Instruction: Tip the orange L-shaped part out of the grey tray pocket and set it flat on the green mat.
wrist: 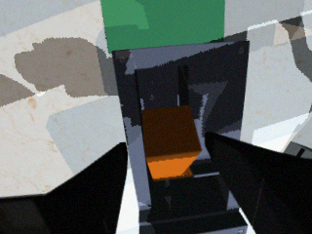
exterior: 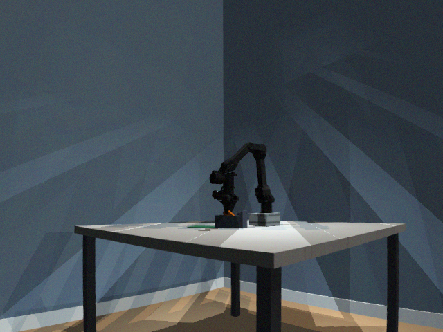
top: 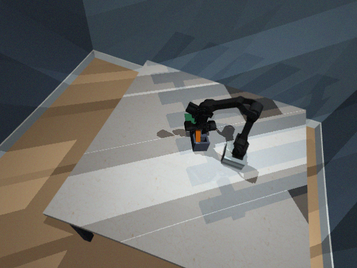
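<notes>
Now: gripper tip 3 cm past the orange L-shaped part, 2 cm to the right of it and 3 cm above it. The rest, counted from my gripper tip: green mat: 4 cm ahead, 14 cm to the right, 8 cm below.
</notes>
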